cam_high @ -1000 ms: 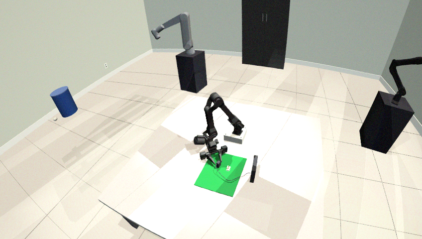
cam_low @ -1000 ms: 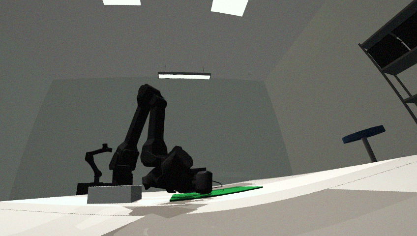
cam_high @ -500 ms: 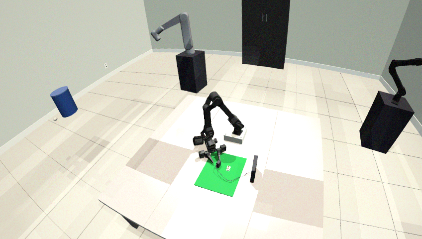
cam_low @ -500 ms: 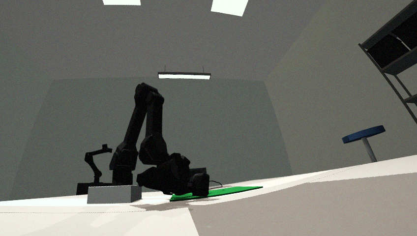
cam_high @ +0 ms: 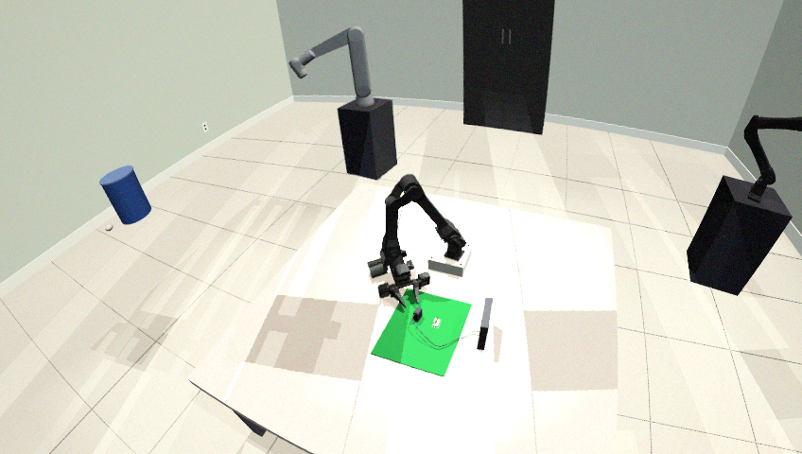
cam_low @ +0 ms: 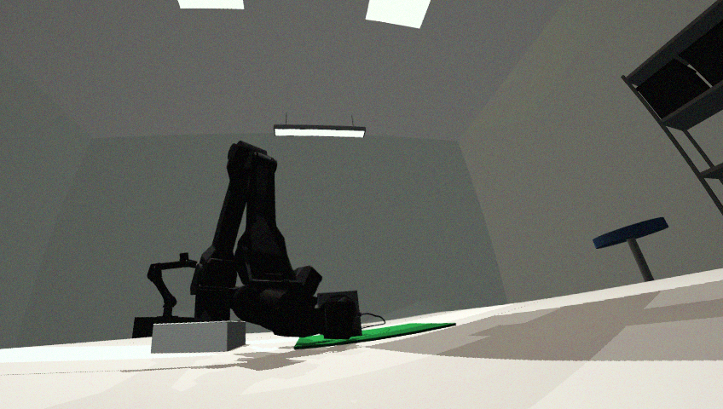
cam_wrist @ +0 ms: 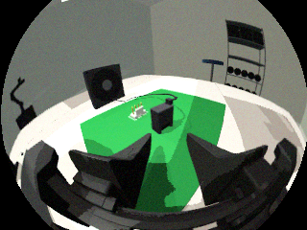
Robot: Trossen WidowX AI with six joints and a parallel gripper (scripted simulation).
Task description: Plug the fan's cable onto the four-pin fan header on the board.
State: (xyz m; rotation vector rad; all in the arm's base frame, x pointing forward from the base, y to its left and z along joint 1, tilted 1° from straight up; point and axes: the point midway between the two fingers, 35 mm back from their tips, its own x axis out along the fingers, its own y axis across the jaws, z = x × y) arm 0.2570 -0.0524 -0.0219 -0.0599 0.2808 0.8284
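Right now the black plug is 4 cm to the left of my gripper tip and 2 cm ahead of it. The rest, counted from my gripper tip: fan 25 cm to the left, 3 cm above, 1 cm behind; then white four-pin header 10 cm to the left, 3 cm below, 2 cm ahead; then green board 7 cm to the left, 5 cm ahead, 4 cm below.
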